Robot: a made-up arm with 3 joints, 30 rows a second.
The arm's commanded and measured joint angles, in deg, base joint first. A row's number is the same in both.
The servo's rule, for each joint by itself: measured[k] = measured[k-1] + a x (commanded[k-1-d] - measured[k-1]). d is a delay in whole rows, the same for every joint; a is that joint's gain. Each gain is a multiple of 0.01, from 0.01 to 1. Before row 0 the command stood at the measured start. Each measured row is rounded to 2 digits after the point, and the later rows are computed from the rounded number. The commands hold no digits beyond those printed.
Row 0, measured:
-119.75 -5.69 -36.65
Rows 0 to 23, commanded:
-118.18 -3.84 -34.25
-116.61 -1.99 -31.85
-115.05 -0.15 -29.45
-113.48 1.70 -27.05
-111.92 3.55 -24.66
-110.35 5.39 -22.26
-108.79 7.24 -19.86
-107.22 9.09 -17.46
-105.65 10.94 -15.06
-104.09 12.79 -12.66
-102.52 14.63 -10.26
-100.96 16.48 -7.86
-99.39 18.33 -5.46
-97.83 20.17 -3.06
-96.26 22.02 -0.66
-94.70 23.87 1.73
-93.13 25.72 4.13
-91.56 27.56 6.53
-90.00 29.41 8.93
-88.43 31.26 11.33
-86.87 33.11 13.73
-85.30 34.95 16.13
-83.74 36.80 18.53
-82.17 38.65 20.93
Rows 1 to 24, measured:
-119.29 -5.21 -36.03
-118.51 -4.37 -34.94
-117.51 -3.27 -33.51
-116.34 -1.98 -31.83
-115.06 -0.54 -29.97
-113.69 1.00 -27.97
-112.27 2.62 -25.86
-110.81 4.30 -23.68
-109.31 6.03 -21.44
-107.80 7.79 -19.16
-106.27 9.57 -16.85
-104.73 11.37 -14.51
-103.18 13.18 -12.16
-101.63 15.00 -9.79
-100.07 16.83 -7.42
-98.51 18.66 -5.04
-96.95 20.50 -2.66
-95.39 22.34 -0.27
-93.83 24.18 2.12
-92.26 26.02 4.51
-90.70 27.86 6.91
-89.13 29.70 9.31
-87.57 31.55 11.71
-86.00 33.40 14.11
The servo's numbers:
d 0
a 0.29 0.26 0.26

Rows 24 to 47, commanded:
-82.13 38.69 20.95
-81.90 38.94 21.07
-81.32 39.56 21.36
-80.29 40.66 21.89
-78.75 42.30 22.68
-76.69 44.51 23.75
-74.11 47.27 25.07
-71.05 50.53 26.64
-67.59 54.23 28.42
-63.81 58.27 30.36
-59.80 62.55 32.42
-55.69 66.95 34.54
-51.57 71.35 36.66
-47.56 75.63 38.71
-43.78 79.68 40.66
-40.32 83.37 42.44
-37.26 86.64 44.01
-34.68 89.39 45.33
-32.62 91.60 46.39
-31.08 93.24 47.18
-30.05 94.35 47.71
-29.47 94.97 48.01
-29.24 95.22 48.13
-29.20 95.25 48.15
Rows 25 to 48, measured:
-84.88 34.78 15.89
-84.02 35.86 17.24
-83.24 36.82 18.31
-82.38 37.82 19.24
-81.33 38.98 20.13
-79.98 40.42 21.07
-78.28 42.20 22.11
-76.18 44.37 23.29
-73.69 46.93 24.62
-70.82 49.88 26.11
-67.62 53.17 27.75
-64.16 56.75 29.52
-60.51 60.55 31.38
-56.75 64.47 33.29
-52.99 68.42 35.21
-49.32 72.31 37.09
-45.82 76.04 38.89
-42.59 79.51 40.56
-39.70 82.65 42.08
-37.20 85.40 43.41
-35.13 87.73 44.53
-33.49 89.61 45.43
-32.26 91.07 46.13
-31.37 92.16 46.66

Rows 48 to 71, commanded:
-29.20 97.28 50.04
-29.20 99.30 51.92
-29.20 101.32 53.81
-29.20 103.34 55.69
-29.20 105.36 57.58
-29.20 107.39 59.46
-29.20 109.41 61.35
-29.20 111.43 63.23
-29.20 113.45 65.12
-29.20 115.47 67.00
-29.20 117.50 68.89
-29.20 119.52 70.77
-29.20 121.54 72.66
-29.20 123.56 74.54
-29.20 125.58 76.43
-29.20 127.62 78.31
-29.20 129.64 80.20
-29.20 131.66 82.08
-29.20 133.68 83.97
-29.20 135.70 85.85
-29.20 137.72 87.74
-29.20 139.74 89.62
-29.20 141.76 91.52
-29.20 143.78 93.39
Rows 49 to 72, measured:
-30.74 93.49 47.54
-30.29 95.00 48.68
-29.97 96.64 50.01
-29.75 98.38 51.49
-29.59 100.19 53.07
-29.48 102.06 54.73
-29.40 103.97 56.45
-29.34 105.91 58.21
-29.30 107.87 60.01
-29.27 109.85 61.83
-29.25 111.84 63.67
-29.24 113.84 65.52
-29.23 115.84 67.38
-29.22 117.85 69.24
-29.21 119.86 71.11
-29.21 121.88 72.98
-29.21 123.90 74.86
-29.21 125.92 76.74
-29.21 127.94 78.62
-29.21 129.96 80.50
-29.21 131.98 82.38
-29.21 134.00 84.26
-29.21 136.02 86.15
-29.21 138.04 88.03

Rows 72 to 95, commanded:
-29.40 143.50 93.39
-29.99 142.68 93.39
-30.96 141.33 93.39
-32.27 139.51 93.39
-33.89 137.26 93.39
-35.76 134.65 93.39
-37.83 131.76 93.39
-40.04 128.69 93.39
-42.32 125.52 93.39
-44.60 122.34 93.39
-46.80 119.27 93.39
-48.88 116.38 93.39
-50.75 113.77 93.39
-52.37 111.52 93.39
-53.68 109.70 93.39
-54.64 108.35 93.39
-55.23 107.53 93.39
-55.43 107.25 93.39
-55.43 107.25 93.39
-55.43 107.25 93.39
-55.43 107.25 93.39
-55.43 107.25 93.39
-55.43 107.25 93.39
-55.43 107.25 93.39
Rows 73 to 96, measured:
-29.27 139.46 89.42
-29.48 140.30 90.45
-29.91 140.57 91.21
-30.59 140.29 91.78
-31.55 139.50 92.20
-32.77 138.24 92.51
-34.24 136.56 92.74
-35.92 134.51 92.91
-37.78 132.17 93.03
-39.76 129.61 93.12
-41.80 126.92 93.19
-43.85 124.18 93.24
-45.85 121.47 93.28
-47.74 118.88 93.31
-49.46 116.49 93.33
-50.96 114.37 93.35
-52.20 112.59 93.36
-53.14 111.20 93.37
-53.80 110.17 93.38
-54.27 109.41 93.38
-54.61 108.85 93.38
-54.85 108.43 93.38
-55.02 108.12 93.38
-55.14 107.89 93.38

